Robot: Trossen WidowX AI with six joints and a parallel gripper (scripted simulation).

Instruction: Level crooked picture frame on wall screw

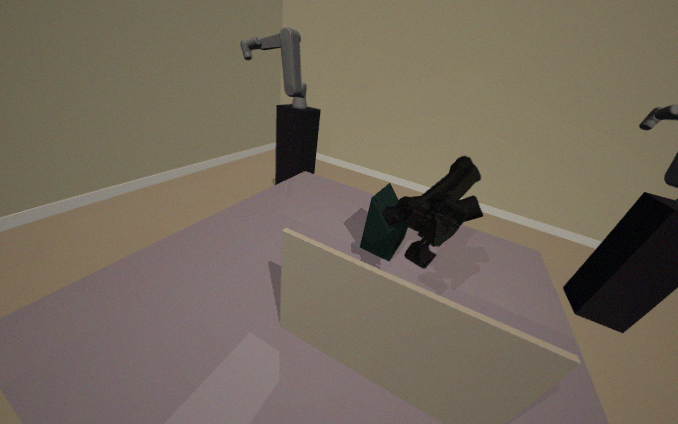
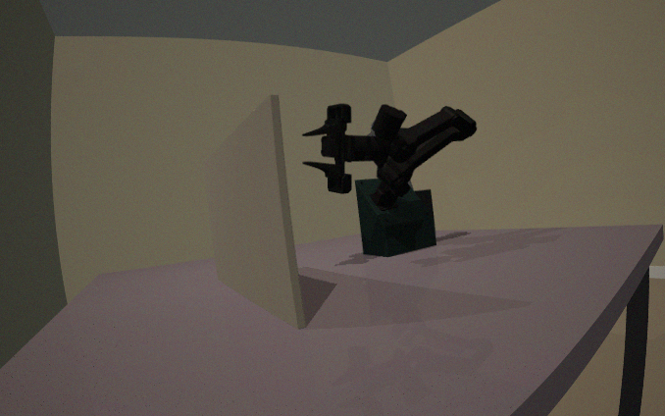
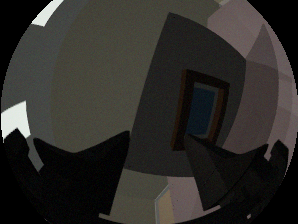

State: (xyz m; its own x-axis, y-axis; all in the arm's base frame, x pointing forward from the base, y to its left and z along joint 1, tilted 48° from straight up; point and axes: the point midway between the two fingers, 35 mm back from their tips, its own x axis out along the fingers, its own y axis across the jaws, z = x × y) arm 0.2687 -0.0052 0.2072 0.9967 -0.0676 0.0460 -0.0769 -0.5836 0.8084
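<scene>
The picture frame lies 130 mm ahead of my gripper tip, 20 mm to the right of it and 120 mm below it. Round my gripper tip: beige wall panel (140 mm ahead, 20 mm to the right, 120 mm below).
</scene>
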